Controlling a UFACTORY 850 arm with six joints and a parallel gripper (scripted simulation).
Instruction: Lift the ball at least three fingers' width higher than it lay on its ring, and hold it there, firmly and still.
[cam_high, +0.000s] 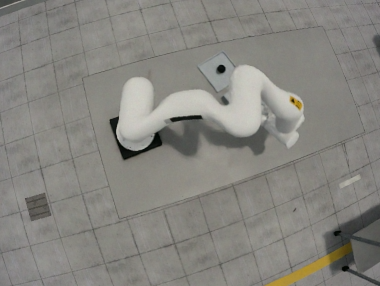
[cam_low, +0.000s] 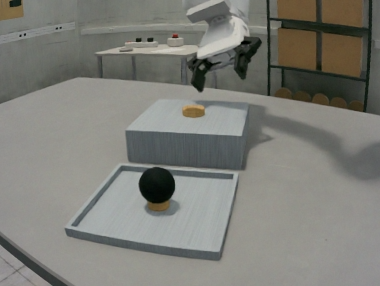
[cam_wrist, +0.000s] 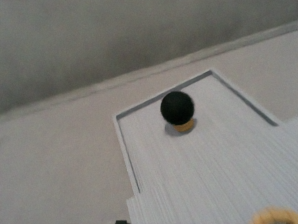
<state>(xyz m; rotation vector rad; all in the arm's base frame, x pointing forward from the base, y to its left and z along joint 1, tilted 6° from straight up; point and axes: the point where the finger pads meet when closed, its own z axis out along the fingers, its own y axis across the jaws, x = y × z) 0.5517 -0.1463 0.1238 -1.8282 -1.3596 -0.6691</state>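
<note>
My hand is 1 cm short of the black ball, 25 cm to the right of it and 9 cm above it. Round my hand: shallow grey tray 1 cm ahead, 25 cm to the left, 12 cm below.
</note>
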